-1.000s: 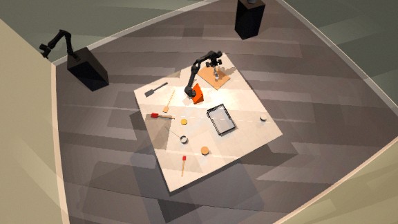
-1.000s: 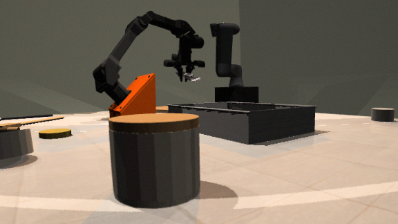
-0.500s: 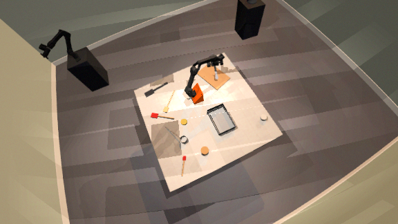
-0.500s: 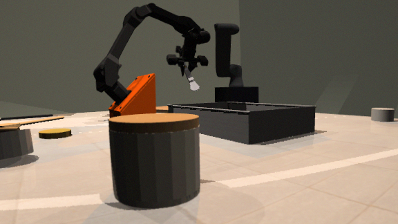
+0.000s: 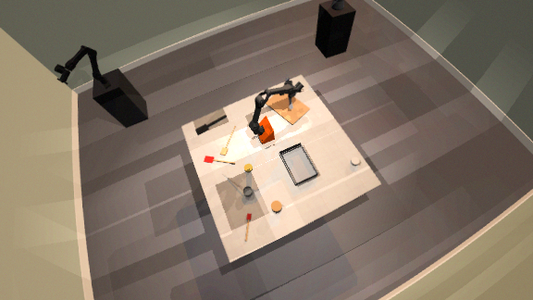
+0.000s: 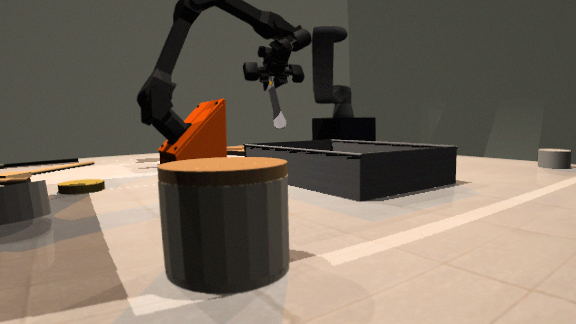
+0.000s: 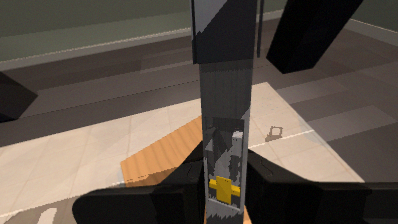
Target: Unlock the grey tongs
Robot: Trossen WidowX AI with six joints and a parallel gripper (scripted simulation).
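My gripper tip is now 30 mm short of the yellow lock piece, 10 mm to the left of it and 20 mm below it. Round my gripper tip: wooden board: 40 mm ahead, 30 mm to the right, 190 mm below; roasting tin: 620 mm ahead, 190 mm to the right, 170 mm below; yellow disc: 480 mm ahead, 570 mm to the right, 190 mm below.
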